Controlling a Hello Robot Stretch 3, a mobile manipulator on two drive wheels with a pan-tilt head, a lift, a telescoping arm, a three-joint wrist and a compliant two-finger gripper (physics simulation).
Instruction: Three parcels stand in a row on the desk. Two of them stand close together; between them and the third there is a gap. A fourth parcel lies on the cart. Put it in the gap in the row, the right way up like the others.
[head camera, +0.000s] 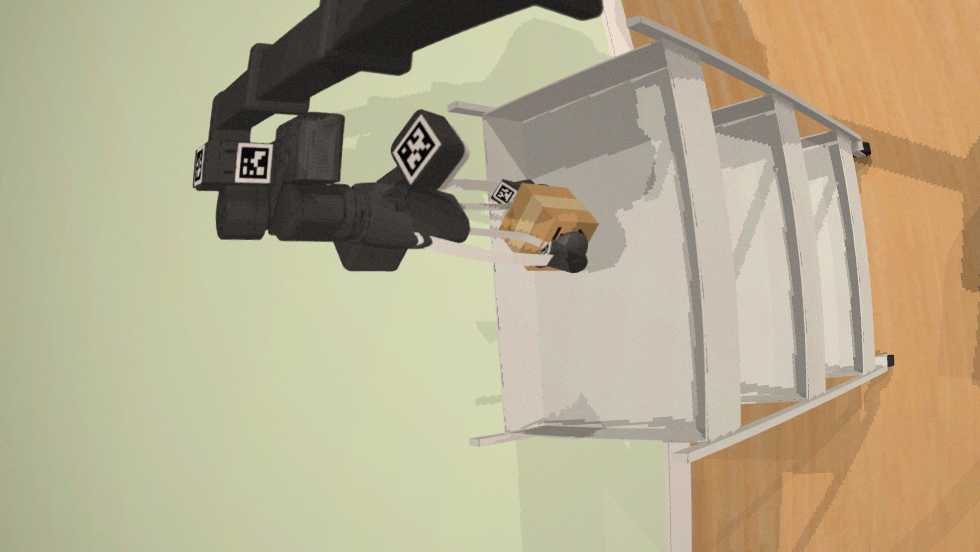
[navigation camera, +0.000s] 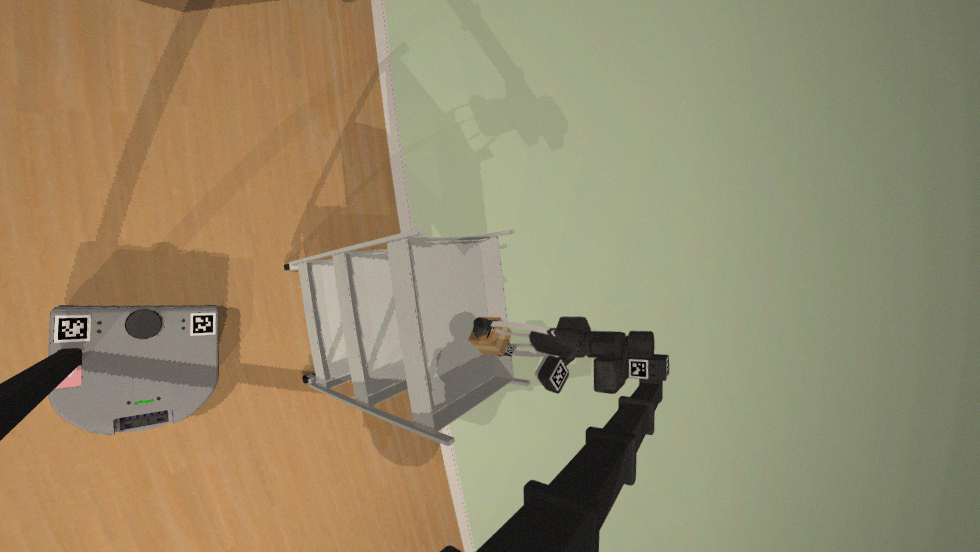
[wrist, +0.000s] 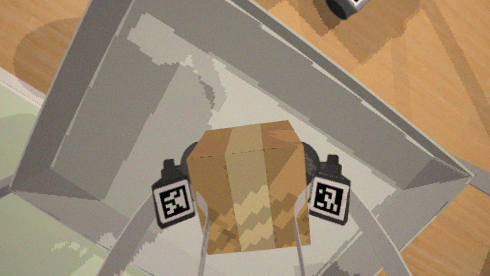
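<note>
The fourth parcel is a brown cardboard box with a paler tape strip. A small part of a black mark shows on one side in the head view. My gripper is shut on it, with one fingertip at each side. The parcel hangs above the top tray of the grey-white cart, near the tray's wall side. Part of the parcel is hidden behind a finger in the head view. The desk, the three parcels in the row and their gap do not show.
The cart has raised tray rims, corner posts and two lower shelves. A green wall stands behind it. My arm reaches in beside the cart. My base stands on the wooden floor before the cart.
</note>
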